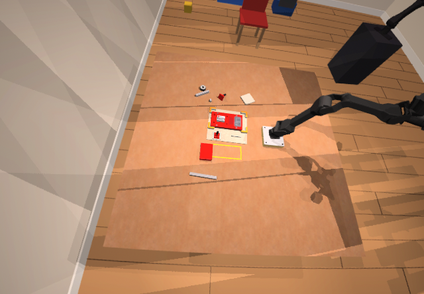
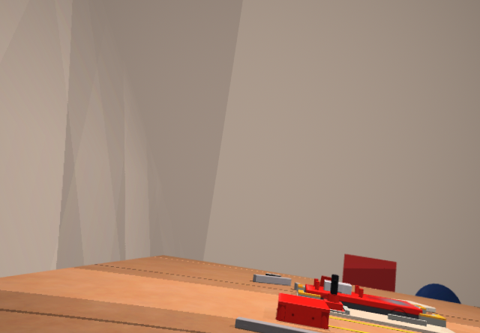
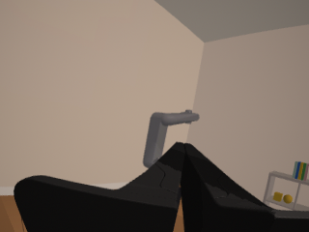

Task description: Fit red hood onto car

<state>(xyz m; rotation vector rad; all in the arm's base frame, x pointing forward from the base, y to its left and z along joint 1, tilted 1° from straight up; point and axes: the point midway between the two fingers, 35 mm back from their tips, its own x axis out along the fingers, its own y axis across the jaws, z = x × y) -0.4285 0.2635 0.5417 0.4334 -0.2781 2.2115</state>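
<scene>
My gripper tip is now 88 cm short of the red hood, 17 cm to the left of it and 57 cm above it. From my gripper tip the other things lie so: grey bar (90 cm ahead, 3 cm to the right, 58 cm below); white tile (58 cm ahead, 57 cm to the right, 58 cm below).
</scene>
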